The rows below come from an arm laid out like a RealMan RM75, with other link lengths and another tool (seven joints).
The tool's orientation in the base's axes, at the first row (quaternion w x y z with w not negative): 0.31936 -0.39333 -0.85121 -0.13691
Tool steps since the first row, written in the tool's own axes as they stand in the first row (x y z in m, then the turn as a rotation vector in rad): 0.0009 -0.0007 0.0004 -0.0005 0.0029 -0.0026; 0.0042 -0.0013 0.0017 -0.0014 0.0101 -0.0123; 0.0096 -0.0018 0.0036 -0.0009 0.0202 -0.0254; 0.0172 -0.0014 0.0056 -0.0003 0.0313 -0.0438; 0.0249 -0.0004 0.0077 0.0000 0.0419 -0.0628; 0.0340 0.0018 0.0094 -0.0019 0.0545 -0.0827; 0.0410 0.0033 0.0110 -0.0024 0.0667 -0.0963; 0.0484 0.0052 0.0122 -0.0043 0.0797 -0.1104; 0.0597 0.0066 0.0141 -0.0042 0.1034 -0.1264; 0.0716 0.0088 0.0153 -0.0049 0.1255 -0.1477; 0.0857 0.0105 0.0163 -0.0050 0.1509 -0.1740
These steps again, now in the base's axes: -0.0011 0.0003 0.0003 0.0036 0.0003 0.0016; -0.0038 0.0024 0.0015 0.0137 -0.0002 0.0082; -0.0076 0.0062 0.0036 0.0268 0.0004 0.0183; -0.0119 0.0118 0.0070 0.0429 -0.0009 0.0325; -0.0158 0.0180 0.0104 0.0591 -0.0030 0.0469; -0.0193 0.0255 0.0150 0.0782 -0.0056 0.0605; -0.0222 0.0314 0.0183 0.0936 -0.0045 0.0703; -0.0249 0.0375 0.0222 0.1106 -0.0039 0.0795; -0.0302 0.0459 0.0281 0.1354 0.0039 0.0913; -0.0348 0.0548 0.0349 0.1618 0.0076 0.1066; -0.0409 0.0646 0.0433 0.1925 0.0114 0.1260
